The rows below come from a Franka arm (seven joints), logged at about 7 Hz.
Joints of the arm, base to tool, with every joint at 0 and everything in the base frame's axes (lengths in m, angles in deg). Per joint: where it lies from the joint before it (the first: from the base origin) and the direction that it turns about. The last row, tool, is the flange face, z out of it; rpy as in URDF.
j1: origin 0.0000 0.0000 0.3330 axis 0 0 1
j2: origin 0.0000 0.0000 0.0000 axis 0 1 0
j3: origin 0.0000 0.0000 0.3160 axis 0 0 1
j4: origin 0.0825 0.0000 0.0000 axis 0 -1 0
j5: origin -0.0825 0.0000 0.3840 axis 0 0 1
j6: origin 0.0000 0.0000 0.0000 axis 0 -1 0
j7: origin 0.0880 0.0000 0.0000 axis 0 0 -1
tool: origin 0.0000 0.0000 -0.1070 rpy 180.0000 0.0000 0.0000
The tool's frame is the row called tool.
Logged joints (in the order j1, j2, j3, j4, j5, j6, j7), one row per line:
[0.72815 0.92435 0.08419 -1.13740 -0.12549 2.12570 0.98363]
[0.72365 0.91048 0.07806 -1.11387 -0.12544 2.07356 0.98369]
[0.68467 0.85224 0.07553 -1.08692 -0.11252 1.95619 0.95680]
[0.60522 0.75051 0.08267 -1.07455 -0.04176 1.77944 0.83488]
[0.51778 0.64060 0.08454 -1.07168 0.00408 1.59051 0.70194]
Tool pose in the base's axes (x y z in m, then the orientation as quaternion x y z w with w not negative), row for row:
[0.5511 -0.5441 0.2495 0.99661 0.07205 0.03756 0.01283]
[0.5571 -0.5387 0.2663 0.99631 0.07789 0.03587 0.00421]
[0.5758 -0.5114 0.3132 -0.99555 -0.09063 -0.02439 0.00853]
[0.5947 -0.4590 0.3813 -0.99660 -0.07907 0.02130 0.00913]
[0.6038 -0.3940 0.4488 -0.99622 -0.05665 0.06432 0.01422]
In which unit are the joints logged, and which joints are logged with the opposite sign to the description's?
The joints are logged in radians. Opposite sign: j1, j3, j5, j7.
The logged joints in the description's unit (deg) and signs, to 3 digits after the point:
[-41.720 52.961 -4.824 -65.168 7.190 121.794 -56.358]
[-41.462 52.167 -4.473 -63.820 7.187 118.806 -56.361]
[-39.229 48.830 -4.328 -62.276 6.447 112.081 -54.821]
[-34.677 43.001 -4.737 -61.567 2.393 101.954 -47.835]
[-29.667 36.704 -4.844 -61.403 -0.234 91.130 -40.218]

